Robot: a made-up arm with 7 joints. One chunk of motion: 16 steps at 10 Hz.
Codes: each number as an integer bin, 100 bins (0 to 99) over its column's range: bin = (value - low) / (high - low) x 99, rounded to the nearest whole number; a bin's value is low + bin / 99 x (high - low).
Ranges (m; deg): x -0.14..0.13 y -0.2..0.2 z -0.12..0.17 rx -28..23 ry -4..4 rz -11..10
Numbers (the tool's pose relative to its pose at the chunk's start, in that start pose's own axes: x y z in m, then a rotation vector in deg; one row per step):
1: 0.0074 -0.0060 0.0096 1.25 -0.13 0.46
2: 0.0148 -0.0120 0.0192 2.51 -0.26 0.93
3: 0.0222 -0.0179 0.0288 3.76 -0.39 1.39
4: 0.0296 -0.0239 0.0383 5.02 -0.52 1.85
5: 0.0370 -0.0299 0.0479 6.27 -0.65 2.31
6: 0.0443 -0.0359 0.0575 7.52 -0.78 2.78
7: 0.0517 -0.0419 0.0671 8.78 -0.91 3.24
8: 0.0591 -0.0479 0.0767 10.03 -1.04 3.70
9: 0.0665 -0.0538 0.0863 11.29 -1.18 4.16
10: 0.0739 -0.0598 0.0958 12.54 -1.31 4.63
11: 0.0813 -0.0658 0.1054 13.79 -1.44 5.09
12: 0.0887 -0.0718 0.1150 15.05 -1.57 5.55
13: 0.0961 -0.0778 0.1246 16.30 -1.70 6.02
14: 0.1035 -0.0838 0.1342 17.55 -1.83 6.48
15: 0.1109 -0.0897 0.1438 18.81 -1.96 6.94
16: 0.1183 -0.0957 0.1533 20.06 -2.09 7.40
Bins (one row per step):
1: 54 48 44 57 48 54
2: 57 47 48 59 46 56
3: 59 45 51 62 45 58
4: 62 44 54 64 43 61
5: 65 42 57 67 41 63
6: 68 41 61 69 40 65
7: 70 39 64 71 38 67
8: 73 38 67 74 37 69
9: 76 36 70 76 35 71
10: 78 35 74 79 33 74
11: 81 33 77 81 32 76
12: 84 32 80 84 30 78
13: 87 30 84 86 28 80
14: 89 29 87 88 27 82
15: 92 27 90 91 25 85
16: 95 26 93 93 24 87

